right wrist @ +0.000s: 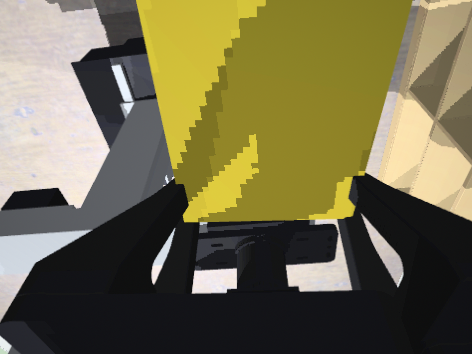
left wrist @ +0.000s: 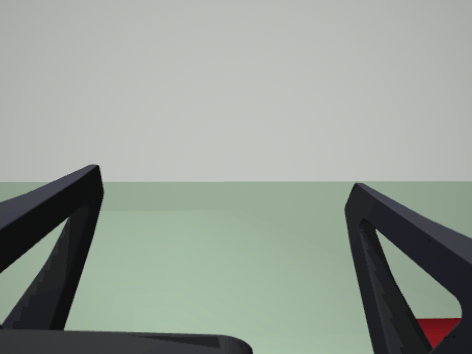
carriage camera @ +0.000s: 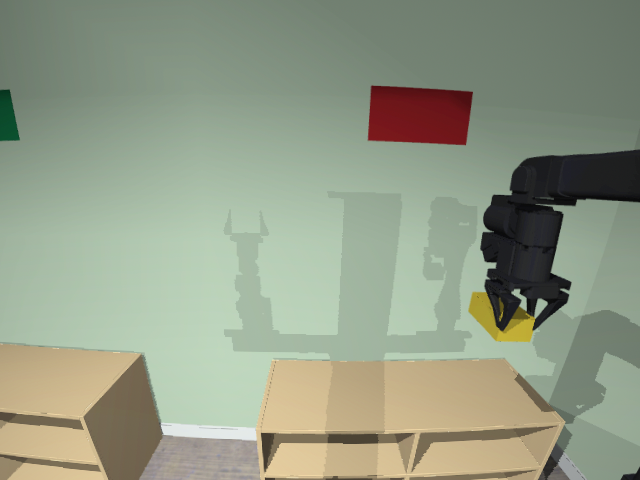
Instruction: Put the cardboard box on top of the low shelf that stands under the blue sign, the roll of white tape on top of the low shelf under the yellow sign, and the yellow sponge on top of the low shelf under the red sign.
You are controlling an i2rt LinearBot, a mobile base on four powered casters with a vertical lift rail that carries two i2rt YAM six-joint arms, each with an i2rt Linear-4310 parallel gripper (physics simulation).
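Frame: origin at the left arm's base, x ahead, y left, z up, level; millimetres.
Seen in the pictures: left gripper, fingertip midpoint: [left wrist: 229,187]; right gripper, fingertip midpoint: [right wrist: 265,174] [carriage camera: 515,329]; right arm's base at its link origin: [right wrist: 260,245].
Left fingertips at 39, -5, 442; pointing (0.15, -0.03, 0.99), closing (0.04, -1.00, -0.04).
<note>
A point is followed by its place in that frame, as x, y, z.
The yellow sponge [carriage camera: 514,329] @(267, -709, 170) [right wrist: 280,100] @(315, -719, 191) is held between the fingertips of my right gripper [carriage camera: 518,328] @(270, -714, 169) [right wrist: 265,174] @(270, -714, 169), which points down. In the carriage camera it appears at the right, higher than the low shelf [carriage camera: 444,395] @(738, -944, -498) under the red sign [carriage camera: 419,115] @(978, -774, 644) and near that shelf's right end. Part of a shelf [right wrist: 400,135] @(-585, -1384, -1029) also shows at the right of the right wrist view. My left gripper [left wrist: 229,187] @(39, -5, 442) is wide open and empty, facing the wall and ceiling. The cardboard box, the white tape, the blue sign and the yellow sign do not show.
Another low shelf [carriage camera: 56,377] @(796, 803, -497) stands at the left in the carriage camera, with floor [carriage camera: 199,457] @(876, 246, -1107) between the two shelves. A green sign [carriage camera: 7,116] @(1015, 950, 639) is at the left edge. The green wall [carriage camera: 180,289] @(1002, 261, -135) rises behind the shelves. My mobile base [right wrist: 125,145] @(-149, -321, -505) shows below the right gripper.
</note>
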